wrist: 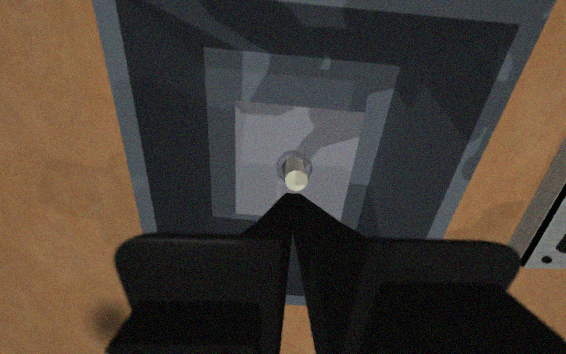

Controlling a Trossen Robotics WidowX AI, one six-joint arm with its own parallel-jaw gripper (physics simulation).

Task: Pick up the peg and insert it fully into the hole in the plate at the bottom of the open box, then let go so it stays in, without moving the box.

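Places are measured from the arm's base along level axes (x ahead, y left, z up), in centimetres.
Where they show: gripper, between the fingertips: (291, 200).
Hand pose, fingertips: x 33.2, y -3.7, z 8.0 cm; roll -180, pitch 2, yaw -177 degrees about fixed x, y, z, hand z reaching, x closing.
Each offset is from my fingertips to the centre of the thing. "spot": to the spot under its first point. Level surfaces: height alone.
A pale yellow peg {dx -0.2, dy -0.7, dz -5.4 cm} (296, 179) stands in the hole of the light grey plate {dx -0.2, dy -0.5, dz -6.7 cm} (260, 165), its upper part showing above the ring around the hole. The plate lies at the bottom of the open dark blue-grey box {spot: dx +8.9, dy -1.9, dz -0.4 cm} (132, 150). My gripper (291, 200) is shut and empty, its fingertips meeting just below the peg's top in the wrist view. The fingers hide the near part of the box. How deep the peg sits in the hole cannot be told.
A wooden-brown table top {dz -10.2 cm} (55, 150) surrounds the box. A grey metal piece (542, 235) with dark holes shows at the right edge. The box's walls rise around the plate on its sides.
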